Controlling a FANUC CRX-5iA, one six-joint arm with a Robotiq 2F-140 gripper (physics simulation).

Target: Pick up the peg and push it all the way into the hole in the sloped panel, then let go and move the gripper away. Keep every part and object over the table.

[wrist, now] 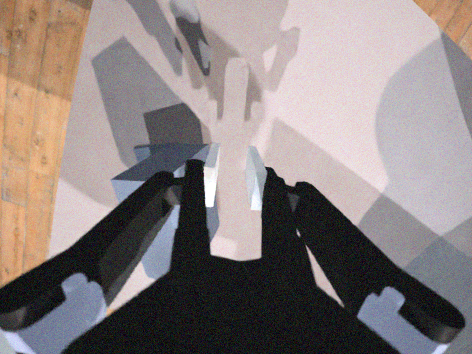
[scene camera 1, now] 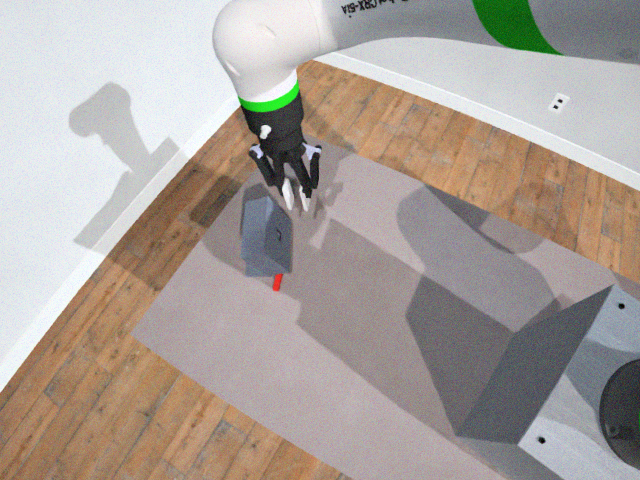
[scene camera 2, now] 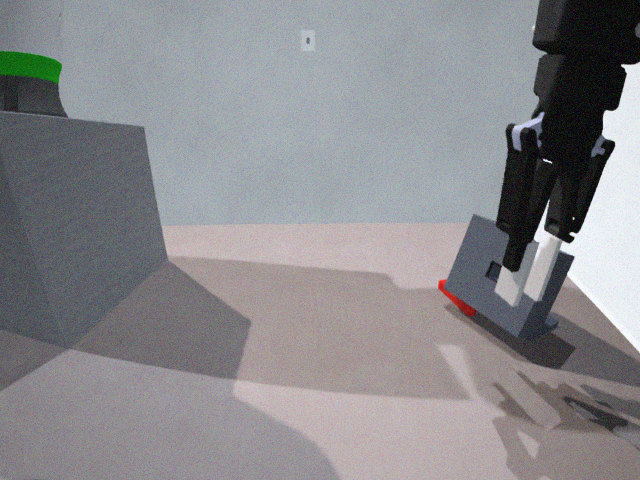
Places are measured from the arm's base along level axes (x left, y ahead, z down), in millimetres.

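Where they show: gripper, fingertip midpoint: (wrist: 232,159) (scene camera 1: 299,204) (scene camera 2: 517,296); arm's base, origin of the base link: (scene camera 2: 16,125).
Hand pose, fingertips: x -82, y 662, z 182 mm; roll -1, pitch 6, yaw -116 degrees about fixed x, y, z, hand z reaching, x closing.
Observation:
Things, the pixels of their centre, and the offset from my fingertips. "pt": a spot on its surface instead. Level surfaces: height alone.
- red peg, body centre: (scene camera 2: 456,297) (scene camera 1: 279,273) dy -34, dx +128, dz +87 mm
- blue-grey sloped panel, body centre: (wrist: 175,207) (scene camera 2: 507,275) (scene camera 1: 265,238) dy +22, dx +96, dz +30 mm
- panel's small dark hole, surface spot: (scene camera 2: 493,270) (scene camera 1: 275,239) pt dy -1, dx +89, dz +20 mm
- pinkish table top, its level: dz +93 mm
The red peg (scene camera 1: 277,282) (scene camera 2: 457,299) lies low against the near lower edge of the blue-grey sloped panel (scene camera 1: 279,254) (scene camera 2: 473,245) (wrist: 157,161), partly hidden by it in scene camera 1. It does not show in the wrist view. The panel's small dark hole (scene camera 1: 279,234) (scene camera 2: 493,270) is in its sloped face. My gripper (scene camera 1: 297,207) (scene camera 2: 525,298) (wrist: 232,159) points down with its white fingertips parted and nothing between them. It is above the table beside the panel, on the side away from the peg, and overlaps the panel in scene camera 2.
The grey robot pedestal (scene camera 1: 527,372) (scene camera 2: 77,206) stands at the other end of the pinkish table top (scene camera 1: 232,320) (scene camera 2: 310,330) (wrist: 325,100). The panel is near the table's far end, with wooden floor (scene camera 1: 93,351) (wrist: 30,125) and white walls beyond. Arm shadows cross the table.

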